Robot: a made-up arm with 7 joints. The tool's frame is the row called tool. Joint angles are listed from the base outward.
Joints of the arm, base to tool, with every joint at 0 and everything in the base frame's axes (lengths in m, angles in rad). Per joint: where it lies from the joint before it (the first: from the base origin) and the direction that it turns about. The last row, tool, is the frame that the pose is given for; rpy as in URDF.
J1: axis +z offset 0 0 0.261
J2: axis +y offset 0 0 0
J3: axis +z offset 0 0 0.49
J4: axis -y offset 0.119 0 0
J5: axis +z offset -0.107 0 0.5
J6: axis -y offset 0 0 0
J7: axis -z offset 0.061 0 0
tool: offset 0 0 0 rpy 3.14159 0 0
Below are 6 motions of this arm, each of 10 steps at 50 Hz.
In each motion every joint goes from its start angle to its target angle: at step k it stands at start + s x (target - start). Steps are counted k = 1, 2, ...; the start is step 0. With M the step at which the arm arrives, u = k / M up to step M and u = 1 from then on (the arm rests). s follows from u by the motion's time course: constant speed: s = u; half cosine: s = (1 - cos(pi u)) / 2; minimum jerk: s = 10 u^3 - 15 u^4 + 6 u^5.
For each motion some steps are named. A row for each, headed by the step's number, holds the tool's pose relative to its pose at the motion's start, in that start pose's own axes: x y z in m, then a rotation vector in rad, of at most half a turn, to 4 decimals.
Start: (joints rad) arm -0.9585 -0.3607 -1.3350 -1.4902 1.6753 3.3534 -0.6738
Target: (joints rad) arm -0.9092 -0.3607 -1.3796 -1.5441 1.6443 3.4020 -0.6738
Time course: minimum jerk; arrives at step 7
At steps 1, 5, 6, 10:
1: -0.0005 0.0007 0.0003 -0.0019 0.0001 -0.0010
5: -0.0175 0.0247 0.0104 -0.0705 0.0025 -0.0366
6: -0.0200 0.0282 0.0118 -0.0803 0.0028 -0.0420
10: -0.0205 0.0289 0.0121 -0.0822 0.0029 -0.0430

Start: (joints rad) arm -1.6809 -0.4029 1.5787 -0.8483 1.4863 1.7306 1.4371
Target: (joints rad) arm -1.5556 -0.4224 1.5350 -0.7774 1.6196 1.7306 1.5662
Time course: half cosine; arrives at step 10
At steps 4, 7, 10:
4: -0.0325 0.0079 0.0131 -0.0130 -0.0655 0.0114
7: -0.0751 0.0202 0.0281 -0.0363 -0.1506 0.0270
10: -0.0948 0.0266 0.0342 -0.0495 -0.1895 0.0344

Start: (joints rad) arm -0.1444 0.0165 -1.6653 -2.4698 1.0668 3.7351 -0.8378
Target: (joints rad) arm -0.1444 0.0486 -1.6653 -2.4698 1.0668 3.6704 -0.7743
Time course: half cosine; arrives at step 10
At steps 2, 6, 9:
2: 0.0001 -0.0005 -0.0001 0.0031 -0.0024 0.0040
6: 0.0009 -0.0033 -0.0008 0.0210 -0.0172 0.0273
9: 0.0013 -0.0049 -0.0011 0.0309 -0.0260 0.0406

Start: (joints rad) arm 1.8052 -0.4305 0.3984 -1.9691 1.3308 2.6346 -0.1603
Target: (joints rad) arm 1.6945 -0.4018 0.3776 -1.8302 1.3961 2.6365 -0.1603
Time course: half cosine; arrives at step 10
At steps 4, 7, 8, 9, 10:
4: 0.0252 -0.0069 -0.0125 0.0245 0.0546 0.0137
7: 0.0567 -0.0156 -0.0308 0.0565 0.1253 0.0281
8: 0.0642 -0.0177 -0.0357 0.0645 0.1427 0.0311
9: 0.0690 -0.0190 -0.0389 0.0696 0.1538 0.0329
10: 0.0707 -0.0195 -0.0400 0.0714 0.1577 0.0335

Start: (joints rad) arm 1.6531 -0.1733 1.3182 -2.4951 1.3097 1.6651 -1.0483
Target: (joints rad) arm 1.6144 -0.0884 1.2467 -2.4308 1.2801 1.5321 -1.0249
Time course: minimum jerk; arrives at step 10
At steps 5, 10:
5: 0.0067 0.0041 -0.0328 0.0788 0.0166 -0.0018
10: 0.0110 0.0096 -0.0669 0.1551 0.0326 -0.0057

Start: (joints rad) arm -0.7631 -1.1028 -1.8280 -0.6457 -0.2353 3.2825 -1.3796
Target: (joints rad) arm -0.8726 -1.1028 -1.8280 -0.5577 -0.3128 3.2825 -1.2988
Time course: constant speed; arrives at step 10
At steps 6, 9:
6: -0.0216 0.0808 -0.0225 -0.1062 -0.0250 -0.0208
9: -0.0312 0.1204 -0.0367 -0.1591 -0.0371 -0.0320

